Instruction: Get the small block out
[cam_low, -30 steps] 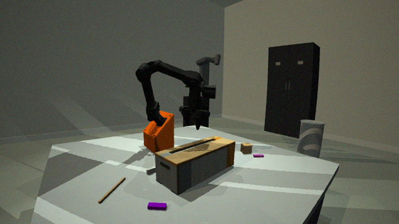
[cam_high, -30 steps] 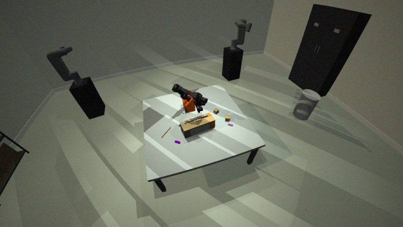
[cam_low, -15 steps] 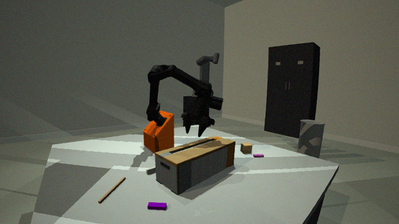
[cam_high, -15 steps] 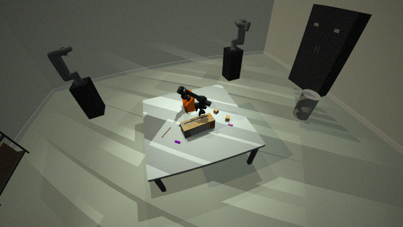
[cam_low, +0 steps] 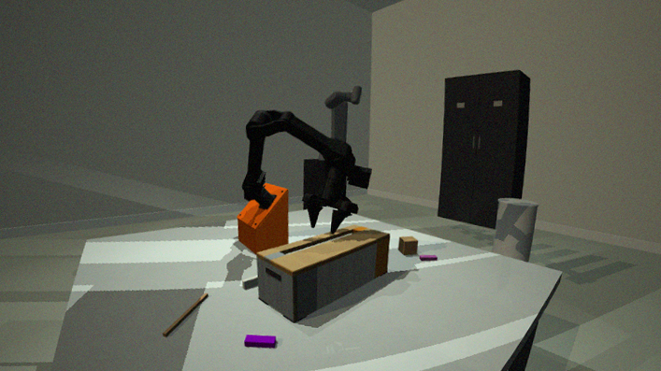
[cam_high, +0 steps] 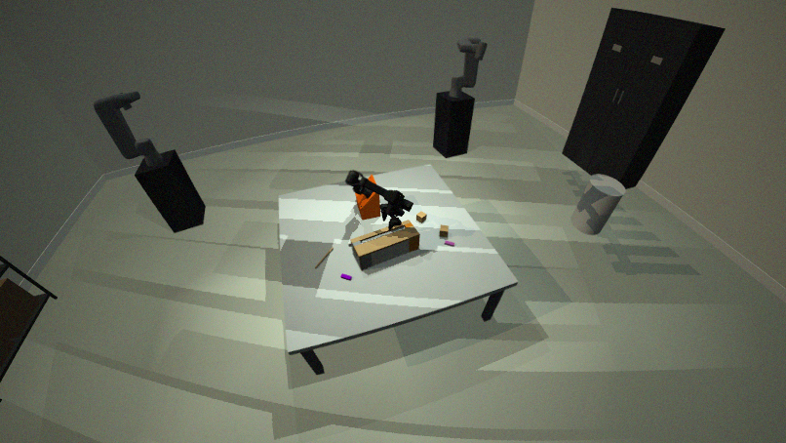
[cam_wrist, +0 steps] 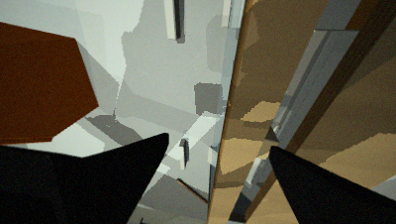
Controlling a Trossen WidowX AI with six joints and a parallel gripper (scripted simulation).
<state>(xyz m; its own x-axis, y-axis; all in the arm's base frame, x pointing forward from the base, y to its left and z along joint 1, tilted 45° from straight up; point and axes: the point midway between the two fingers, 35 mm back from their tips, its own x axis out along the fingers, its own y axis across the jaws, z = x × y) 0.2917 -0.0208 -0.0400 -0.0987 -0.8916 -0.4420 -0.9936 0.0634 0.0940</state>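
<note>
Now: the tan block 5 cm below my gripper tip, 5 cm ahead of it and 4 cm to the right of it. Round my gripper tip: thin wooden stick 41 cm to the right, 13 cm below, 3 cm behind; box 7 cm below, 5 cm to the right, 4 cm ahead; brown cube 36 cm to the left, 11 cm below, 10 cm ahead.
</note>
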